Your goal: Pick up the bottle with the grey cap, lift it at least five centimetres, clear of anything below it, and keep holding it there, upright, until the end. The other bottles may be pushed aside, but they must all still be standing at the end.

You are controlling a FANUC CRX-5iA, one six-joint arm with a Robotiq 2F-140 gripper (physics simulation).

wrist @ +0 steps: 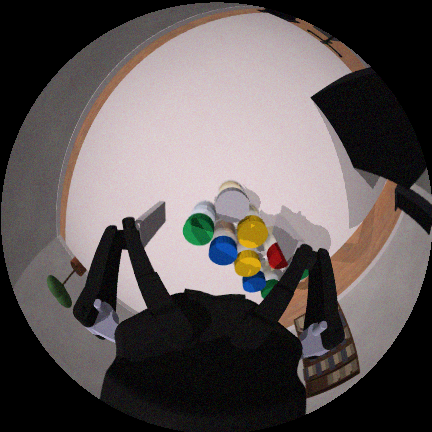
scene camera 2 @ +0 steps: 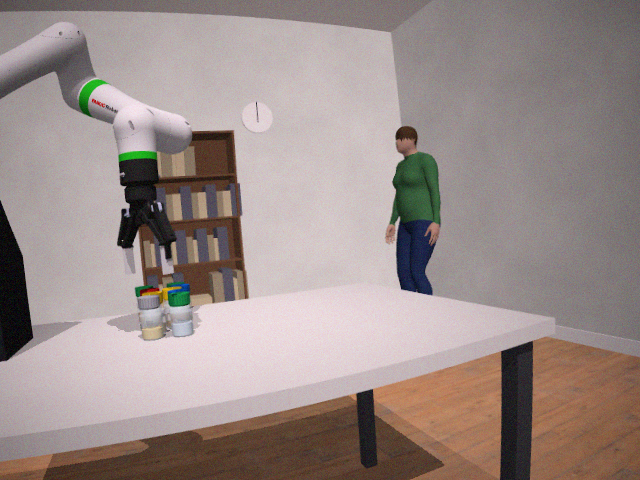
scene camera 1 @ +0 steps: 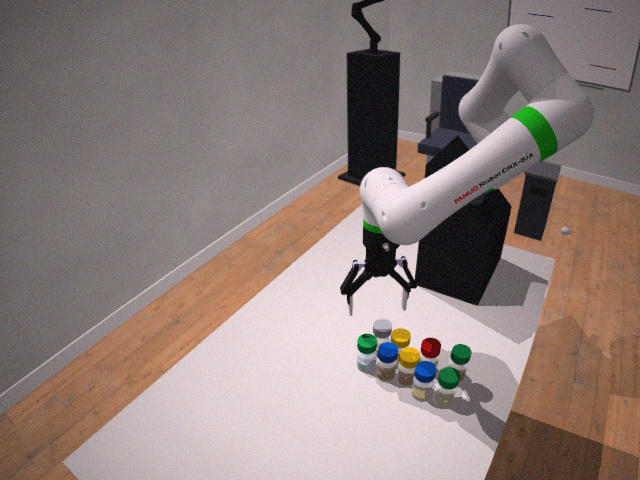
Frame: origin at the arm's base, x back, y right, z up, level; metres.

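Where they show: gripper, between the fingertips: [wrist: 219, 217] [scene camera 2: 148, 273] [scene camera 1: 377, 310].
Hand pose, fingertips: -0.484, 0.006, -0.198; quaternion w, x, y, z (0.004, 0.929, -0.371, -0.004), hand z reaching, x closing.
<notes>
Things, the pixels of their top centre, and the offset from my fingertips, as dx, dy, dz. Level surfaces: height alone.
- grey-capped bottle, centre of its top: [wrist: 232, 206] [scene camera 2: 148, 296] [scene camera 1: 382, 325] +0.010, -0.015, -0.056
- green-capped bottle, centre of its top: [wrist: 197, 232] [scene camera 2: 178, 293] [scene camera 1: 367, 340] -0.065, -0.018, -0.056
- red-capped bottle, centre of its top: [wrist: 281, 258] [scene camera 1: 431, 344] [scene camera 2: 149, 289] +0.028, -0.165, -0.056
- second blue-capped bottle, centre of its top: [wrist: 254, 285] [scene camera 1: 426, 368] [scene camera 2: 179, 285] -0.054, -0.198, -0.056
- white table, height of its surface: dz -0.161
The grey-capped bottle [scene camera 1: 382, 328] [scene camera 2: 150, 315] [wrist: 232, 204] stands upright on the table at the edge of the bottle group. A green-capped bottle [scene camera 1: 366, 345] [scene camera 2: 180, 310] [wrist: 199, 229], a blue-capped bottle [scene camera 1: 387, 353] [wrist: 223, 250] and a yellow-capped bottle [scene camera 1: 400, 337] [wrist: 252, 231] stand close around it. My gripper [scene camera 1: 377, 307] [scene camera 2: 148, 267] [wrist: 219, 217] is wide open and empty, pointing down, with its fingertips above the caps. In the wrist view the grey cap shows between the two fingers, and the right finger covers part of the farther bottles.
Another yellow-capped bottle [scene camera 1: 408, 358], a red-capped bottle [scene camera 1: 430, 348], a second blue-capped bottle [scene camera 1: 424, 372] and two more green-capped bottles stand upright farther right in scene camera 1. The black robot pedestal [scene camera 1: 460, 253] stands behind the group on the white table [scene camera 1: 258, 392] [scene camera 2: 310, 351].
</notes>
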